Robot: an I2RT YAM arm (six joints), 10 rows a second.
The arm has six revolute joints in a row. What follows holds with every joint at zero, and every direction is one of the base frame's.
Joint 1 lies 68.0 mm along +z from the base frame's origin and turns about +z.
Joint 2 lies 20.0 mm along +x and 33.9 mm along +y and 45.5 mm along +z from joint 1 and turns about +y.
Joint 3 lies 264.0 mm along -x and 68.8 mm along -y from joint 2 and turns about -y.
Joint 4 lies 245.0 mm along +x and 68.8 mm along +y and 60.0 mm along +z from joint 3 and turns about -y.
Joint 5 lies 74.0 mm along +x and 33.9 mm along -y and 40.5 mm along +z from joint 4 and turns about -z.
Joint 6 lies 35.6 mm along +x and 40.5 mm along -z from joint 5 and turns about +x.
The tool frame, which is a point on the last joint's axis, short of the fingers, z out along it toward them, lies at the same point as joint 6; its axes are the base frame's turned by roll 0.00, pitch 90.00 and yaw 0.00 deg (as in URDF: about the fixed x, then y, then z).
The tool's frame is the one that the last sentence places.
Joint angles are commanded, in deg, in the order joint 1, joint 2, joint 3, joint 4, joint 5, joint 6. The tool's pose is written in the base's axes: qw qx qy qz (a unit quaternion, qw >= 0); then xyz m. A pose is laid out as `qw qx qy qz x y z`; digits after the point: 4 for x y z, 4 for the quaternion.
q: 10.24 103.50 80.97 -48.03 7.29 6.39
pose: 0.1758 -0.0223 0.9835 -0.0376 0.3623 0.0609 0.2287
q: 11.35 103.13 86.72 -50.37 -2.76 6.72
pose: 0.1950 -0.0444 0.9783 0.0549 0.3675 0.0755 0.2583
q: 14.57 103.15 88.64 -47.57 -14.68 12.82
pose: 0.2031 -0.0455 0.9619 0.1771 0.3685 0.1051 0.2715
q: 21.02 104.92 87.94 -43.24 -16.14 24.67
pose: 0.1818 -0.0056 0.9575 0.2238 0.3638 0.1504 0.2605
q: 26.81 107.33 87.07 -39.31 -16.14 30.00
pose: 0.1641 -0.0102 0.9560 0.2428 0.3562 0.1911 0.2437
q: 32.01 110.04 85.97 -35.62 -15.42 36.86
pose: 0.1404 0.0054 0.9571 0.2533 0.3454 0.2271 0.2229
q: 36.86 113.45 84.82 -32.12 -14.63 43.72
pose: 0.1114 0.0253 0.9599 0.2559 0.3321 0.2602 0.1963
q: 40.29 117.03 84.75 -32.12 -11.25 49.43
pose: 0.0889 0.0557 0.9691 0.2233 0.3206 0.2809 0.1703
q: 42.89 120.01 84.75 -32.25 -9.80 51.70
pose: 0.0702 0.0584 0.9756 0.1996 0.3098 0.2960 0.1489
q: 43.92 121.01 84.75 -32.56 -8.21 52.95
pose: 0.0690 0.0641 0.9784 0.1838 0.3051 0.3009 0.1414
